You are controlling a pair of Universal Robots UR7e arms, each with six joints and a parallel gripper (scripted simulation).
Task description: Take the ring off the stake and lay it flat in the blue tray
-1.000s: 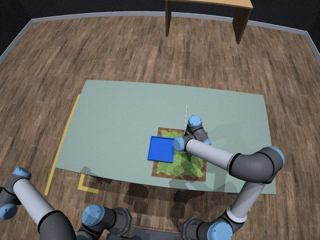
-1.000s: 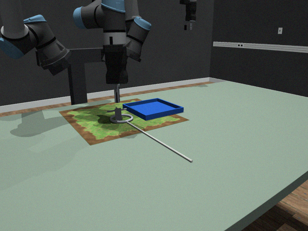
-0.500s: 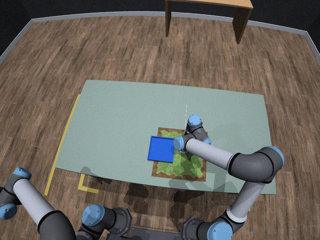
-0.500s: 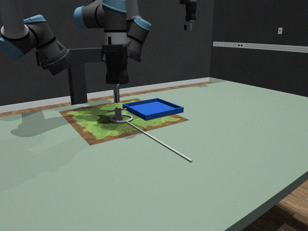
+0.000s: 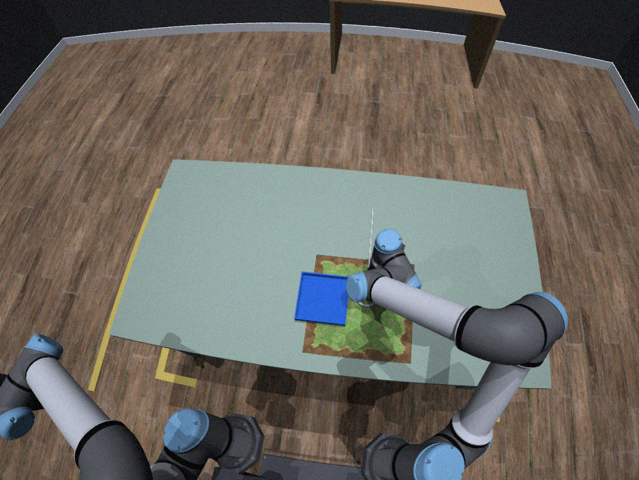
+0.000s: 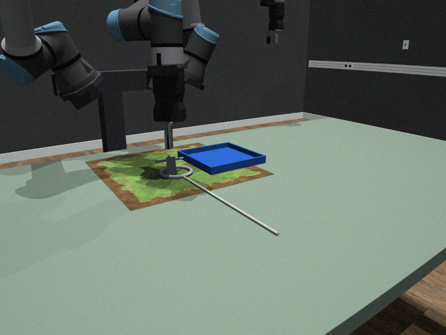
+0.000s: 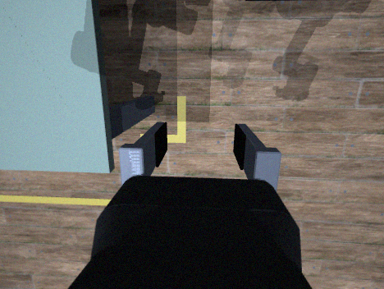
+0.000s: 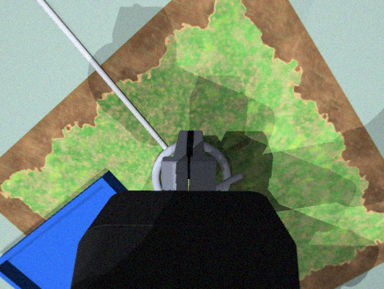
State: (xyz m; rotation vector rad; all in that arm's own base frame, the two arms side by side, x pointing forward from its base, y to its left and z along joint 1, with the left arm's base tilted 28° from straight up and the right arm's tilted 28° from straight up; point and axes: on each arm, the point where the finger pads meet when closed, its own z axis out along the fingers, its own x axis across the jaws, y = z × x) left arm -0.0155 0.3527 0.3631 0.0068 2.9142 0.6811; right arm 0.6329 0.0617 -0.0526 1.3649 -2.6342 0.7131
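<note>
Right now the grey stake is 5 cm behind my right hand, 3 cm to the left of it and 8 cm below it. From my right hand the other things lie so: brown mat: 9 cm behind, 6 cm to the left, 12 cm below; then grey ring: 5 cm behind, 4 cm to the left, 10 cm below; then blue tray: 8 cm behind, 21 cm to the left, 10 cm below.
</note>
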